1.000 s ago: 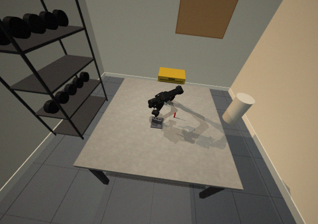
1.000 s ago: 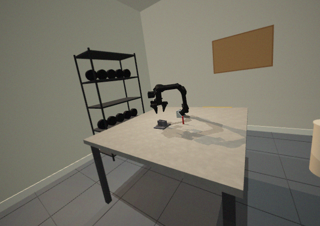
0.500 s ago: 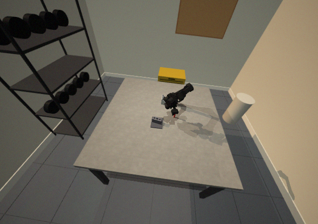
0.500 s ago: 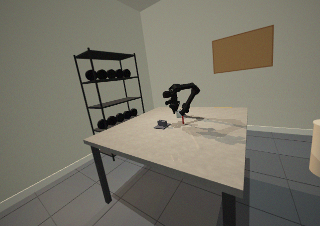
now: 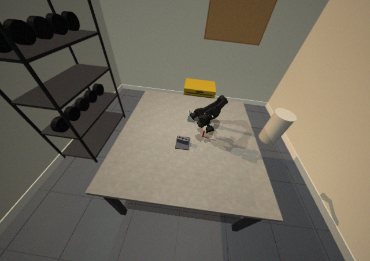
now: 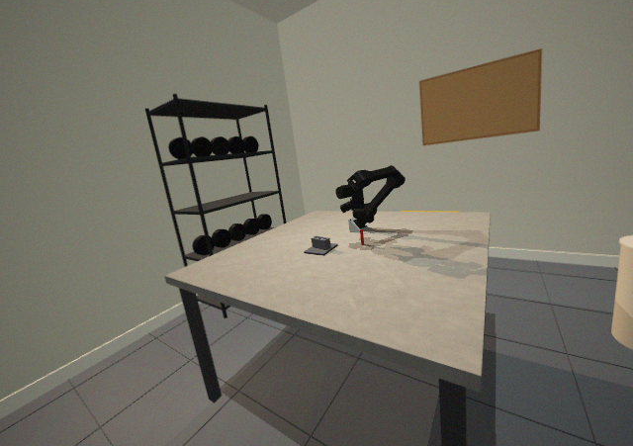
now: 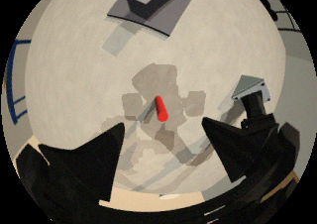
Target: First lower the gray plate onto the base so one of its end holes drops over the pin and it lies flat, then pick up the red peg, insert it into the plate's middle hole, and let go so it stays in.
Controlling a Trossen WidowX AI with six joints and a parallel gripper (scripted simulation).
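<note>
Right now my gripper tip is 60 mm above the red peg. From my gripper tip the other things lie so: dark base (130 mm ahead, 150 mm to the right, 90 mm below); gray plate (130 mm ahead, 170 mm to the right, 50 mm below).
</note>
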